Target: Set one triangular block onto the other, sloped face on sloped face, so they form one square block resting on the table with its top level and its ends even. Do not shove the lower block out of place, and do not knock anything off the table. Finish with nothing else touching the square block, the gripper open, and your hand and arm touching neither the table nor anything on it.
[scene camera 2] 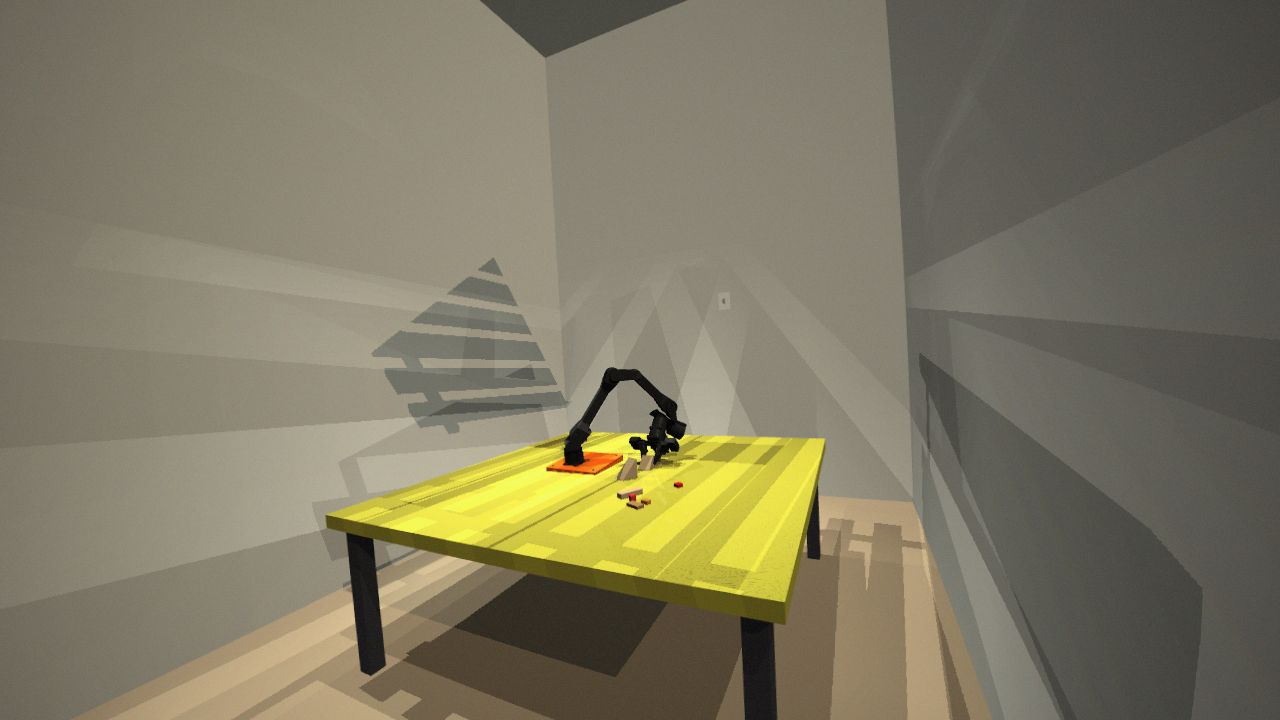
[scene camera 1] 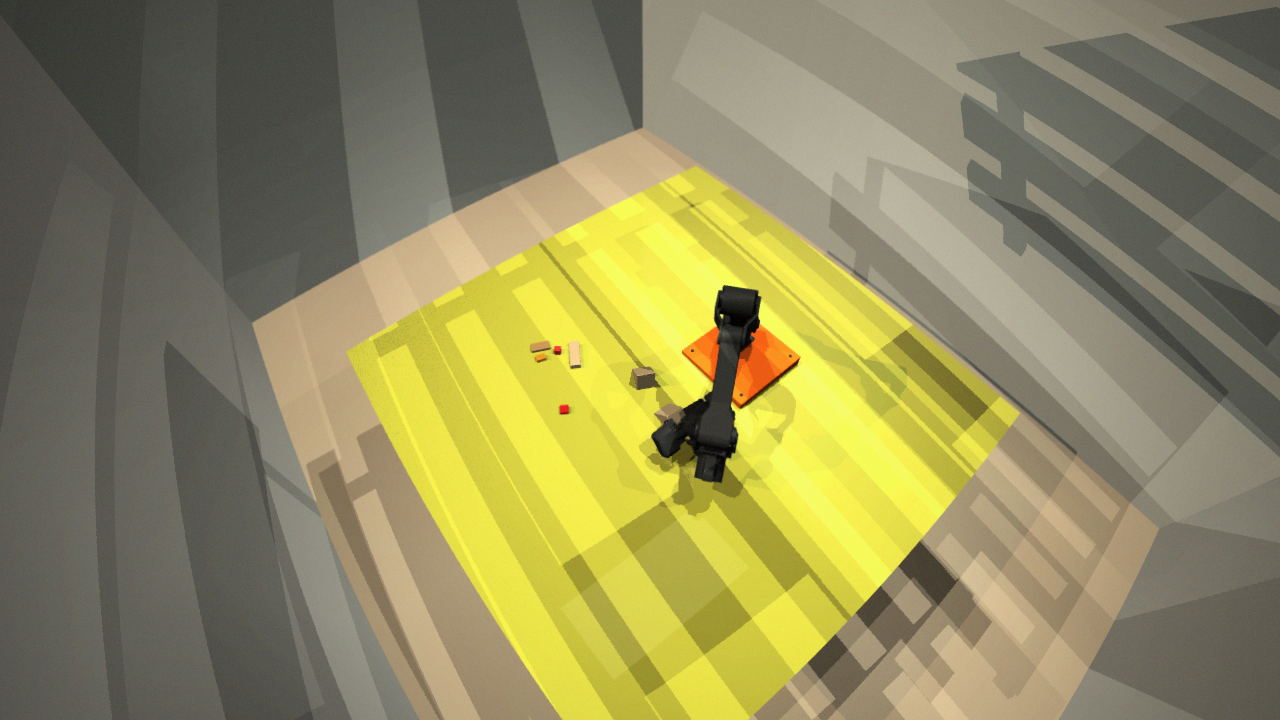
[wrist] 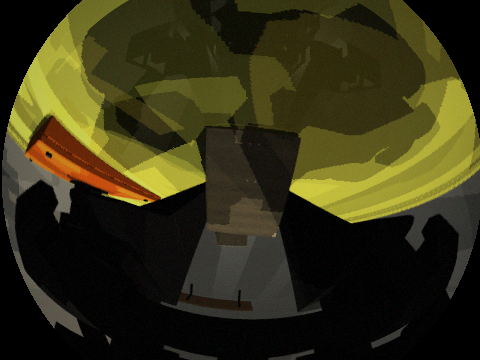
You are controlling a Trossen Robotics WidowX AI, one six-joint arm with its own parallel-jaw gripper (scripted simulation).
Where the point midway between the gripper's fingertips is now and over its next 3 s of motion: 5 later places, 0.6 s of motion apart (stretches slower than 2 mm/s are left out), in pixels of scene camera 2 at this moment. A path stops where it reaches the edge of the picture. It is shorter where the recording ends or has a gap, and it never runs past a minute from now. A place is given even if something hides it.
My gripper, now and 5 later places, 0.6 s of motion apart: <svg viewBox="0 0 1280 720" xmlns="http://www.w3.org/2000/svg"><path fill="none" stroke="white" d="M648 463L647 443L644 439L645 439L642 438L628 436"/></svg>
